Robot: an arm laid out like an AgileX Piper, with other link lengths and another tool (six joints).
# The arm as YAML. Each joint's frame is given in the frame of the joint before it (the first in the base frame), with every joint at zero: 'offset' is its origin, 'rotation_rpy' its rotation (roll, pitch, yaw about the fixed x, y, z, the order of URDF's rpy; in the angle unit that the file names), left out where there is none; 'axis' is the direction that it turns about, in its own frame. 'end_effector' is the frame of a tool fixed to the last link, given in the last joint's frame.
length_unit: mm
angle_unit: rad
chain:
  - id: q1
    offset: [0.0, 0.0, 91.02]
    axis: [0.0, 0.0, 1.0]
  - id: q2
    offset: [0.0, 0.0, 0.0]
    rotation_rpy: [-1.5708, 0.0, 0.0]
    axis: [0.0, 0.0, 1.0]
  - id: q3
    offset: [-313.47, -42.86, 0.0]
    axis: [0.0, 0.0, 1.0]
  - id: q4
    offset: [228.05, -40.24, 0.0]
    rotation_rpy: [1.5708, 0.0, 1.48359]
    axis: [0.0, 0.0, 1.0]
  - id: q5
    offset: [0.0, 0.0, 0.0]
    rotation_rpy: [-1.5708, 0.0, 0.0]
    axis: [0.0, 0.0, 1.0]
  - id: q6
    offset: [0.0, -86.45, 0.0]
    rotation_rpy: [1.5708, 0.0, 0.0]
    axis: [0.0, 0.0, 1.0]
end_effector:
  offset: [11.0, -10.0, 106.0]
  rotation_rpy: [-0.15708, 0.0, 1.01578]
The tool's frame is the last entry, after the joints.
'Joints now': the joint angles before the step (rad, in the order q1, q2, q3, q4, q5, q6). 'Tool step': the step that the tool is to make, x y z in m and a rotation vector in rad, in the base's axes. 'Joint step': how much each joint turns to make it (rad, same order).
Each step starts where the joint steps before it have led.
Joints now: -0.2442 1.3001 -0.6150 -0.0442 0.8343 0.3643
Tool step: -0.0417 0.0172 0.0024 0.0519 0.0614 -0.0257
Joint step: -0.0006 -0.1155 0.0660 0.0442 0.1216 -0.0011
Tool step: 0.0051 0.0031 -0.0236 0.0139 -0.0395 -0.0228
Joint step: -0.0012 0.0424 0.0909 0.0299 -0.1683 0.0024
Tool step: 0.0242 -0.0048 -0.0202 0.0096 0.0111 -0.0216
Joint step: 0.0004 0.1533 -0.0076 0.0123 -0.1329 0.0102
